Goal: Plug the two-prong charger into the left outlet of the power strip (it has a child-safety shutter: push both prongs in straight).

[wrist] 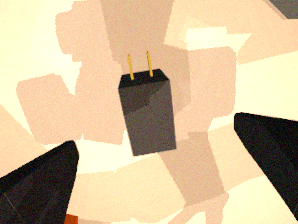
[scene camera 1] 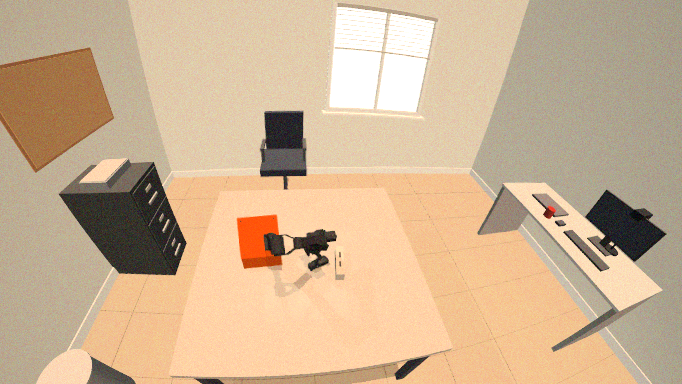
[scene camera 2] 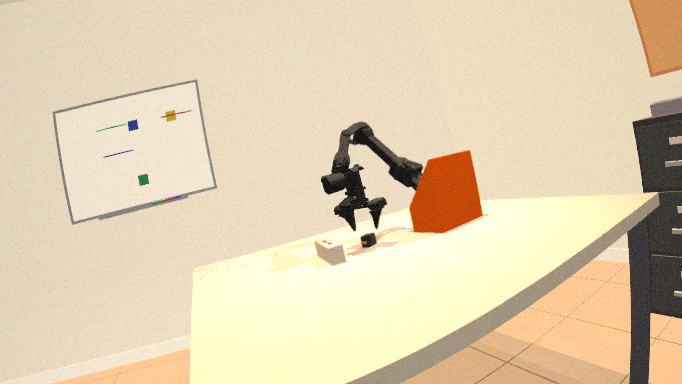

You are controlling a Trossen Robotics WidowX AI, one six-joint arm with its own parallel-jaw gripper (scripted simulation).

Note:
My gripper point(scene camera 2: 365, 230) is open and holds nothing. I also see a two-prong charger point(wrist: 146, 100).
My gripper is seen too in the wrist view point(wrist: 157, 135).

